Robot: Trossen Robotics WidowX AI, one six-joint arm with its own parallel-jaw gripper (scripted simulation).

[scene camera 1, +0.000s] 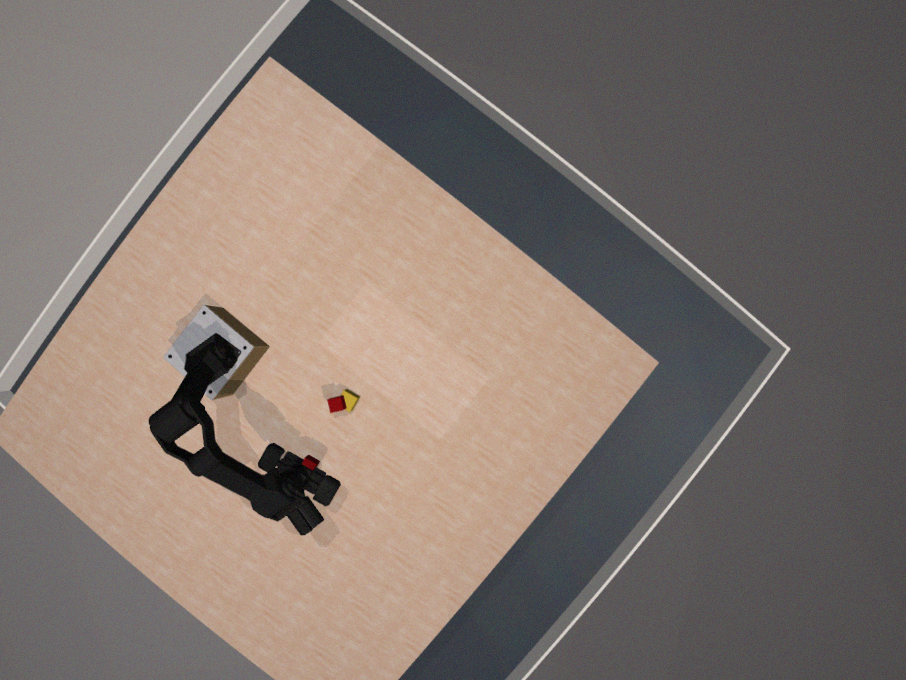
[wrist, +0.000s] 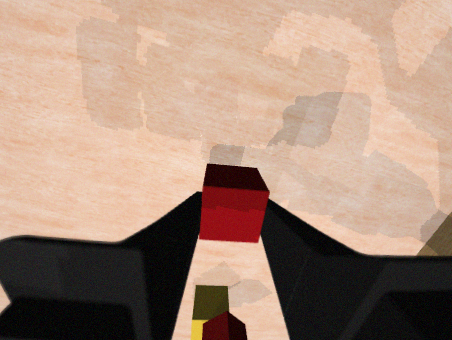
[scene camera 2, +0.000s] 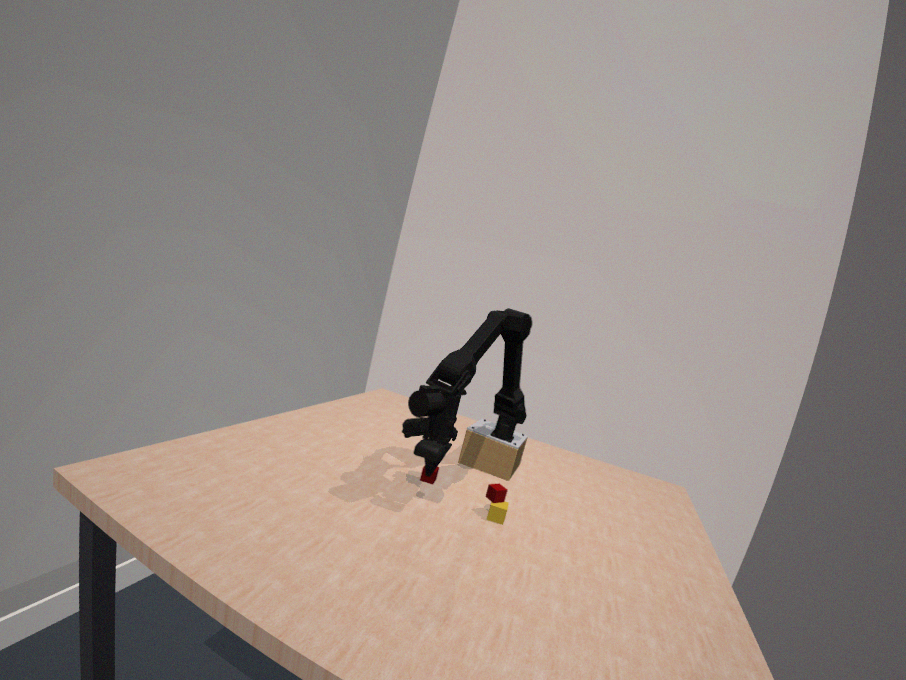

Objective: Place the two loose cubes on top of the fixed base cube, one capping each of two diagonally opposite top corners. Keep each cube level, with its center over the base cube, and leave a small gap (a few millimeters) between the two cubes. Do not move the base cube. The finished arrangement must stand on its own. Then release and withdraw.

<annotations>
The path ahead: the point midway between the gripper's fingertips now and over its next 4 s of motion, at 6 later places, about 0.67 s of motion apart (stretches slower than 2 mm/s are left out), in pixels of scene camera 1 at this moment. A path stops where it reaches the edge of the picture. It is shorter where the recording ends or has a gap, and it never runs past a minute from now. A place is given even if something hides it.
My gripper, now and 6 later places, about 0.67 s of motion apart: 309, 465; 302, 470; 317, 456; 333, 434; 346, 408; 350, 402; 353, 400
</annotations>
